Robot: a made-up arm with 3 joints. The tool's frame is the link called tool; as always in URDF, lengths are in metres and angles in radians.
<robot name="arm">
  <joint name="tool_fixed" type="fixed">
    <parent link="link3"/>
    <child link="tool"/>
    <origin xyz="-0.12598 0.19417 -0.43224" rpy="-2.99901 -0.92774 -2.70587"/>
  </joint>
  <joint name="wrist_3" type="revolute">
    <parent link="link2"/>
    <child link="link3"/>
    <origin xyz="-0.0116 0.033 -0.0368" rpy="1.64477 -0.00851 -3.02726"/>
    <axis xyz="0 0 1"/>
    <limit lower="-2.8" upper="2.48" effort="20" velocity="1.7"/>
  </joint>
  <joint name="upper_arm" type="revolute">
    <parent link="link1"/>
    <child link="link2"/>
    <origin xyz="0.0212 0.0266 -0.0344" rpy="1.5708 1.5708 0"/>
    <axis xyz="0 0 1"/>
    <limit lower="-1.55" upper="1.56" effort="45" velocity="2.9"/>
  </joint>
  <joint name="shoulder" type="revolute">
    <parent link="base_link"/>
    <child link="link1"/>
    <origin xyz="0.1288 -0.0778 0.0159" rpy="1.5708 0 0"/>
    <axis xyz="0 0 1"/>
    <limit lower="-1.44" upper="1.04" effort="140" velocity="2.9"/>
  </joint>
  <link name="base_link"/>
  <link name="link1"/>
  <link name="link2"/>
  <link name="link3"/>
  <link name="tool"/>
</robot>
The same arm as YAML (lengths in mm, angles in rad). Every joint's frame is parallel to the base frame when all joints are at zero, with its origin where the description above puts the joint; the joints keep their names.
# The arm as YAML. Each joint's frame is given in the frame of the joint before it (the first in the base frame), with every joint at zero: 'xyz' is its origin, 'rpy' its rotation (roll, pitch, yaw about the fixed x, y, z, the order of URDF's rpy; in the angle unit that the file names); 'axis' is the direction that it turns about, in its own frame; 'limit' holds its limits. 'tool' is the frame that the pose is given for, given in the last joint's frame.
units:
  length: mm
  angle: rad
joints:
  - name: shoulder
    type: revolute
    origin:
      xyz: [128.8, -77.8, 15.9]
      rpy: [0.0, 0.0, 0.0]
    axis: [0.0, -1.0, 0.0]
    limit:
      lower: -1.44
      upper: 1.04
  - name: upper_arm
    type: revolute
    origin:
      xyz: [21.2, 34.4, 26.6]
      rpy: [0.0, 0.0, 0.0]
    axis: [0.0, 0.0, -1.0]
    limit:
      lower: -1.55
      upper: 1.56
  - name: wrist_3
    type: revolute
    origin:
      xyz: [33.0, -11.6, 36.8]
      rpy: [0.0, 0.0, 0.0]
    axis: [0.990683, -0.114398, 0.073899]
    limit:
      lower: -2.8
      upper: 2.48
tool:
  origin:
    xyz: [-399.4, 174.6, -224.5]
    rpy: [-1.1079, -0.3217, 0.4924]

